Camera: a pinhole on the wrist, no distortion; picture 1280 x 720 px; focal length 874.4 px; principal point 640.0 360.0 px. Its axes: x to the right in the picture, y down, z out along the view. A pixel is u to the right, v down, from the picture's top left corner.
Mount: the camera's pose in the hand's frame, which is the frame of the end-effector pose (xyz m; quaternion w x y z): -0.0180 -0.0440 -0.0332 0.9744 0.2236 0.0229 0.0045
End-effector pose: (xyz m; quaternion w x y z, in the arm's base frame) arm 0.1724 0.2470 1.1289 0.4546 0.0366 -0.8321 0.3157
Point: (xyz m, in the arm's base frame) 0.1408 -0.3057 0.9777
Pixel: 243.1 194.3
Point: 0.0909 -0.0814 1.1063
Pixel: 530.2 264.3
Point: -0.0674 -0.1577 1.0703
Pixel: 636.7 449.4
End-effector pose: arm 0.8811 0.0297 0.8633 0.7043 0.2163 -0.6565 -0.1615
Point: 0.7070 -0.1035 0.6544
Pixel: 232.8 155.6
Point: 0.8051 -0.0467 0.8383
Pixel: 816.3 532.4
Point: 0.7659 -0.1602 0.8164
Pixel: 872.3 146.4
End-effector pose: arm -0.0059 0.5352 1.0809 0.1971 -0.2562 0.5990 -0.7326
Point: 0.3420 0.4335 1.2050
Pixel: 120.2 607.7
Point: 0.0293 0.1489 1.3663
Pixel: 1118.6 425.2
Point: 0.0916 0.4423 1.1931
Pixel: 654.9 528.2
